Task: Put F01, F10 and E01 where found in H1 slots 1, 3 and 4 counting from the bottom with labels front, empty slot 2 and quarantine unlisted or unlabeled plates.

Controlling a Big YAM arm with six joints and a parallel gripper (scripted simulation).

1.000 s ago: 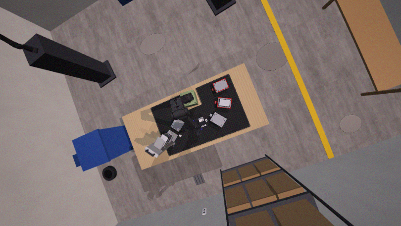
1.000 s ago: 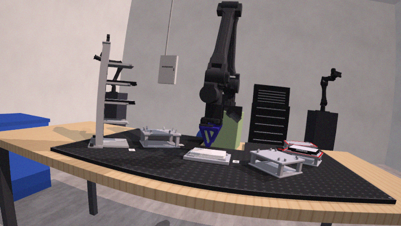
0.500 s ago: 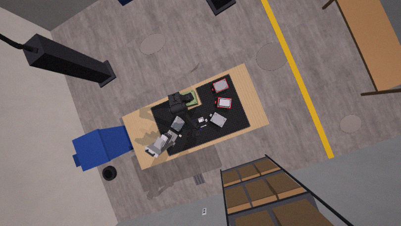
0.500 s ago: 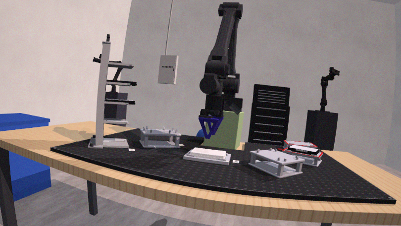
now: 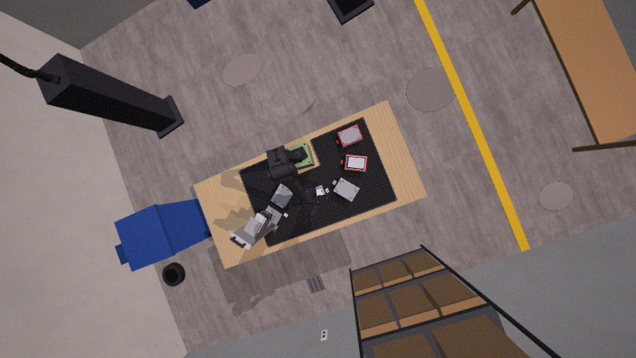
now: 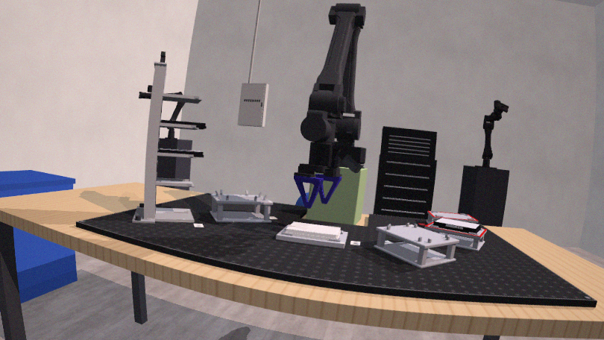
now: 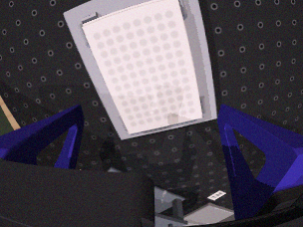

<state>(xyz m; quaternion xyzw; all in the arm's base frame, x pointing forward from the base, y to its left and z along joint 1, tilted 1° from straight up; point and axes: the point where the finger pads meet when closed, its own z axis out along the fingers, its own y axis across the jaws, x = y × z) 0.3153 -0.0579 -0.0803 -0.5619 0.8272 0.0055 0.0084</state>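
Right now the white well plate is 70 mm below my hand. Also, from my hand: A1 corner mark (80 mm below, 70 mm to the left, 60 mm ahead); then flat grey nest (90 mm below); then N6 tag (110 mm to the left, 90 mm below, 10 mm ahead).
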